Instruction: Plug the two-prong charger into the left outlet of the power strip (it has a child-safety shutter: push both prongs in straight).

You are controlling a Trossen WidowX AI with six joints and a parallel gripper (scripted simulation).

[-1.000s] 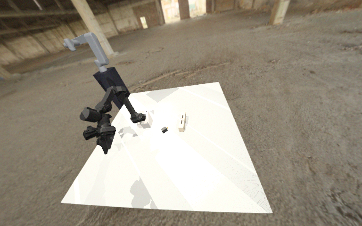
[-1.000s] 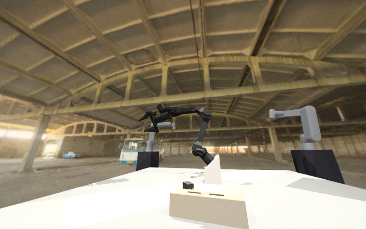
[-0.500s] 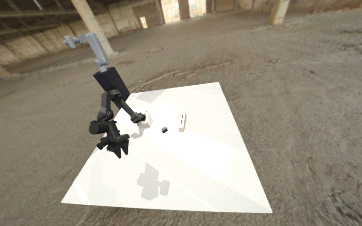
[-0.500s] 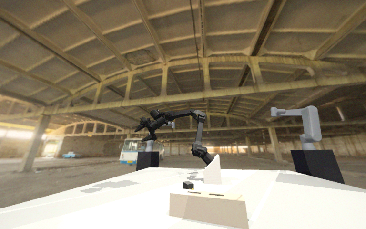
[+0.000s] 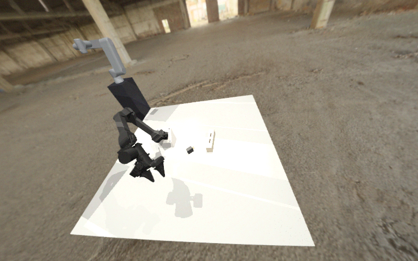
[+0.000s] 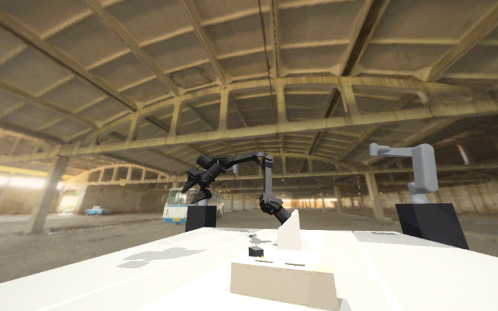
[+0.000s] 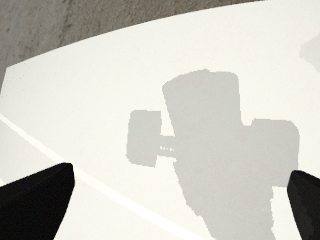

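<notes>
Now: the two-prong charger 330 mm to the left of my gripper tip, 180 mm below it and 50 mm ahead of it.
</notes>
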